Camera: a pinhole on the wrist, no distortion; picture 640 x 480 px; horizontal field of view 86.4 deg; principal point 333.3 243.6 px. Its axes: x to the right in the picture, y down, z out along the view. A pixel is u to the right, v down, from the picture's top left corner.
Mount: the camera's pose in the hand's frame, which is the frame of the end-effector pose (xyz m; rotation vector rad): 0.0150 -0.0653 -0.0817 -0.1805 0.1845 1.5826
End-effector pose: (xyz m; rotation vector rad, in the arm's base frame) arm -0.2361 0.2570 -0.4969 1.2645 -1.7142 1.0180
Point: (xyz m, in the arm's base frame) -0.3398 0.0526 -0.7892
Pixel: 398.5 389.6
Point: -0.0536 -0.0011 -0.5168
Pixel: 39.6 222.9
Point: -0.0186 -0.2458 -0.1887
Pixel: outside the picture
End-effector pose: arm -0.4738 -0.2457 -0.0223 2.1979 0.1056 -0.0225
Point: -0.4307 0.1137 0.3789
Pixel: behind the camera
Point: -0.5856 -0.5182 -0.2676
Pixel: 269.0 347.7
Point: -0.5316 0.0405 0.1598
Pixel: behind the camera
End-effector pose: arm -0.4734 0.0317 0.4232 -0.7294 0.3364 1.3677
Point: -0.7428 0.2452 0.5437
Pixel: 501.4 224.0
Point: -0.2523 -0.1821 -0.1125
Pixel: behind the camera
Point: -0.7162 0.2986 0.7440
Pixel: 387.1 276.5
